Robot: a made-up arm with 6 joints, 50 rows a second.
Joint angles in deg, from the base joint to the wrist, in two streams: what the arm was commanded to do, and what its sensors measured. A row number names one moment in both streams.
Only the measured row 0 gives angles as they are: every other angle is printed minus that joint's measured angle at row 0.
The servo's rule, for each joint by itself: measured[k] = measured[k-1] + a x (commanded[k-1-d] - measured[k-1]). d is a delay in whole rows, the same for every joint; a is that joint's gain. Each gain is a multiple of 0.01, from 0.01 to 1. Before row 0 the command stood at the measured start. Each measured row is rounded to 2 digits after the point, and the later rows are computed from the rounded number. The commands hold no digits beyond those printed.
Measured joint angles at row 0:
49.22 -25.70 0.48 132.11 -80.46 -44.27
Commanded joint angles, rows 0 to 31:
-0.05 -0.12 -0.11 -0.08 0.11 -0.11
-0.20 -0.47 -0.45 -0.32 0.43 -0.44
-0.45 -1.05 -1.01 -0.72 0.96 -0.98
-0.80 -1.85 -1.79 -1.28 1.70 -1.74
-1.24 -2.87 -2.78 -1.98 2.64 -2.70
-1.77 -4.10 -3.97 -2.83 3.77 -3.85
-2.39 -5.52 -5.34 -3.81 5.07 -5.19
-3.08 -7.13 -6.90 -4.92 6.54 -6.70
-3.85 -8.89 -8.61 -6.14 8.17 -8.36
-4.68 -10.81 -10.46 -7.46 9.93 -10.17
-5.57 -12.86 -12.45 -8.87 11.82 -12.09
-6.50 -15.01 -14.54 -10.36 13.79 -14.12
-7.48 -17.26 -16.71 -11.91 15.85 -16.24
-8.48 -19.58 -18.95 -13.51 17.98 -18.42
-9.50 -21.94 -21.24 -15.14 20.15 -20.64
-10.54 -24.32 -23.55 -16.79 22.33 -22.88
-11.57 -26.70 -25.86 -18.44 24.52 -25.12
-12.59 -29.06 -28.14 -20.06 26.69 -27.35
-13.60 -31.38 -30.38 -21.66 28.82 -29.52
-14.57 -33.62 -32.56 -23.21 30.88 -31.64
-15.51 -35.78 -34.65 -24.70 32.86 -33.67
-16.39 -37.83 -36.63 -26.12 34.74 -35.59
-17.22 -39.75 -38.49 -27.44 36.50 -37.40
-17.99 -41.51 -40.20 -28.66 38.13 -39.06
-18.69 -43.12 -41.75 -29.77 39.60 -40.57
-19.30 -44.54 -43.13 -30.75 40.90 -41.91
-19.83 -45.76 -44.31 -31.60 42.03 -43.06
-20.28 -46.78 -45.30 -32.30 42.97 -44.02
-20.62 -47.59 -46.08 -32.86 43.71 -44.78
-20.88 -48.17 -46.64 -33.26 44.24 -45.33
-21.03 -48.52 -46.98 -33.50 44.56 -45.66
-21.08 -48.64 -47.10 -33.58 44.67 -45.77
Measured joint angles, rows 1 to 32:
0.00 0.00 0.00 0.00 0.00 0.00
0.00 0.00 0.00 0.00 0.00 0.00
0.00 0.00 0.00 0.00 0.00 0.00
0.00 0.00 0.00 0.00 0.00 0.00
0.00 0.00 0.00 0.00 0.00 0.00
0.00 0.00 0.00 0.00 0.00 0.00
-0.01 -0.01 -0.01 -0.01 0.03 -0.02
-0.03 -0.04 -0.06 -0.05 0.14 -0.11
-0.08 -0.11 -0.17 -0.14 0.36 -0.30
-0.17 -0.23 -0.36 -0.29 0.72 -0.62
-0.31 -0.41 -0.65 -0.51 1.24 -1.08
-0.50 -0.67 -1.05 -0.81 1.92 -1.69
-0.75 -1.01 -1.56 -1.20 2.77 -2.46
-1.05 -1.44 -2.20 -1.68 3.79 -3.39
-1.41 -1.96 -2.97 -2.26 4.97 -4.48
-1.84 -2.58 -3.87 -2.94 6.31 -5.73
-2.32 -3.30 -4.90 -3.71 7.80 -7.13
-2.86 -4.12 -6.06 -4.57 9.42 -8.67
-3.46 -5.04 -7.34 -5.52 11.16 -10.34
-4.11 -6.06 -8.73 -6.56 13.00 -12.12
-4.81 -7.17 -10.23 -7.68 14.93 -13.99
-5.55 -8.37 -11.83 -8.86 16.93 -15.95
-6.33 -9.65 -13.51 -10.11 18.98 -17.97
-7.14 -11.01 -15.27 -11.40 21.06 -20.03
-7.98 -12.44 -17.08 -12.73 23.16 -22.12
-8.84 -13.92 -18.94 -14.09 25.24 -24.21
-9.71 -15.45 -20.83 -15.47 27.30 -26.29
-10.58 -17.02 -22.73 -16.85 29.31 -28.34
-11.44 -18.61 -24.62 -18.23 31.25 -30.33
-12.29 -20.21 -26.49 -19.59 33.11 -32.25
-13.12 -21.81 -28.32 -20.91 34.86 -34.08
-13.92 -23.40 -30.10 -22.19 36.49 -35.80
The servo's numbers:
d 6
a 0.13 0.07 0.12 0.13 0.27 0.22

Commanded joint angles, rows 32 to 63:
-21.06 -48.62 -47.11 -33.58 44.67 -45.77
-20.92 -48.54 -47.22 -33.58 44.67 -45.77
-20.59 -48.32 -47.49 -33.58 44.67 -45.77
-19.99 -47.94 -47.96 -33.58 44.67 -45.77
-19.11 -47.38 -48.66 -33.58 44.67 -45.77
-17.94 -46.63 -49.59 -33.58 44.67 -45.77
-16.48 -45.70 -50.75 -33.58 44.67 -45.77
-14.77 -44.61 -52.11 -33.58 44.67 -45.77
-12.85 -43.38 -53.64 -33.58 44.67 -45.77
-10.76 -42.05 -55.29 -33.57 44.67 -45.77
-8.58 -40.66 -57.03 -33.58 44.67 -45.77
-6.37 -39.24 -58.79 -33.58 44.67 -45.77
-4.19 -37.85 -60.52 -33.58 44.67 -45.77
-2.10 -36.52 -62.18 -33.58 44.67 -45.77
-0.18 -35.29 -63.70 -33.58 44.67 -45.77
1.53 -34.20 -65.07 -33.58 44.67 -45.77
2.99 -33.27 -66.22 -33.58 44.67 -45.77
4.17 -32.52 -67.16 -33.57 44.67 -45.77
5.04 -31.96 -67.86 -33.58 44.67 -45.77
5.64 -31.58 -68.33 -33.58 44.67 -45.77
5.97 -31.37 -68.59 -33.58 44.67 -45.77
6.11 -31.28 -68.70 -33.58 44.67 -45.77
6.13 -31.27 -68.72 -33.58 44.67 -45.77
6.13 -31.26 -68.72 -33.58 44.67 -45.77
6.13 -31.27 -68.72 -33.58 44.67 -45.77
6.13 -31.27 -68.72 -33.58 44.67 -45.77
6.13 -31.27 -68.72 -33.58 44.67 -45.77
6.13 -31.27 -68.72 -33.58 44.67 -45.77
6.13 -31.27 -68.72 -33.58 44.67 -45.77
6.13 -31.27 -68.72 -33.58 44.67 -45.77
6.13 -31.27 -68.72 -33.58 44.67 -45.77
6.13 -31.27 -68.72 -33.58 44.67 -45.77
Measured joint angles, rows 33 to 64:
-14.69 -24.97 -31.81 -23.41 37.99 -37.40
-15.42 -26.50 -33.43 -24.57 39.33 -38.86
-16.10 -27.98 -34.95 -25.65 40.51 -40.16
-16.72 -29.39 -36.35 -26.64 41.52 -41.30
-17.28 -30.73 -37.63 -27.53 42.34 -42.26
-17.77 -31.98 -38.77 -28.32 42.97 -43.03
-18.20 -33.14 -39.77 -29.00 43.43 -43.63
-18.55 -34.22 -40.66 -29.60 43.76 -44.10
-18.82 -35.21 -41.48 -30.12 44.01 -44.47
-18.97 -36.10 -42.26 -30.57 44.19 -44.76
-18.99 -36.89 -43.03 -30.96 44.32 -44.98
-18.85 -37.57 -43.82 -31.30 44.41 -45.15
-18.54 -38.14 -44.65 -31.60 44.48 -45.29
-18.05 -38.59 -45.55 -31.86 44.53 -45.40
-17.37 -38.93 -46.52 -32.08 44.57 -45.48
-16.51 -39.15 -47.57 -32.27 44.60 -45.54
-15.48 -39.26 -48.71 -32.44 44.62 -45.59
-14.30 -39.26 -49.92 -32.59 44.63 -45.63
-12.99 -39.16 -51.19 -32.72 44.64 -45.66
-11.57 -38.98 -52.51 -32.83 44.65 -45.68
-10.09 -38.72 -53.85 -32.93 44.66 -45.70
-8.58 -38.40 -55.20 -33.01 44.66 -45.72
-7.08 -38.04 -56.52 -33.08 44.66 -45.73
-5.62 -37.65 -57.80 -33.14 44.66 -45.74
-4.23 -37.25 -59.01 -33.20 44.66 -45.75
-2.95 -36.85 -60.13 -33.25 44.66 -45.75
-1.79 -36.47 -61.15 -33.29 44.66 -45.75
-0.76 -36.11 -62.06 -33.33 44.66 -45.75
0.14 -35.77 -62.86 -33.36 44.66 -45.75
0.92 -35.45 -63.56 -33.39 44.66 -45.75
1.60 -35.16 -64.18 -33.41 44.66 -45.75
2.19 -34.89 -64.72 -33.43 44.66 -45.75

